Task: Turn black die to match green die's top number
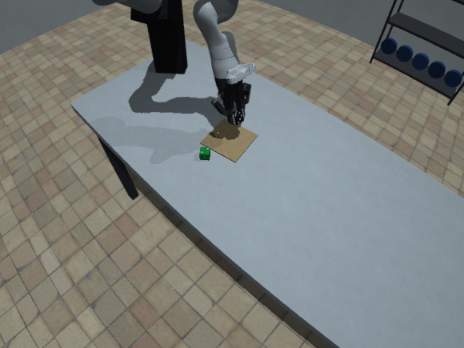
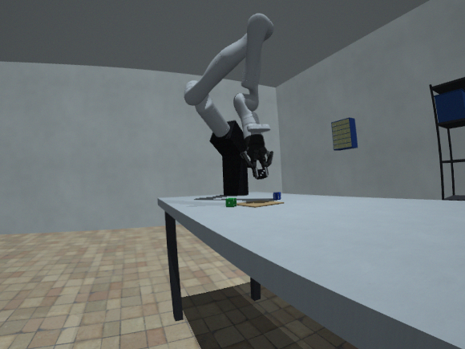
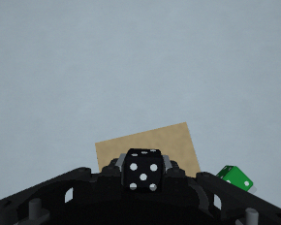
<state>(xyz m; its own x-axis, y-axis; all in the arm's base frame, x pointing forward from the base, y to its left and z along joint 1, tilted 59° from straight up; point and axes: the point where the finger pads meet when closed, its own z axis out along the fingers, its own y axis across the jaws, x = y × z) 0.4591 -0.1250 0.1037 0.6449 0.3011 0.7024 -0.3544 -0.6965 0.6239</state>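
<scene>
Now: the tan mat 110 mm below my hand and 20 mm behind it. Round my hand: blue die: 160 mm to the left, 100 mm below, 50 mm behind; green die: 100 mm to the right, 100 mm below, 60 mm behind; black die: right at my hand.
</scene>
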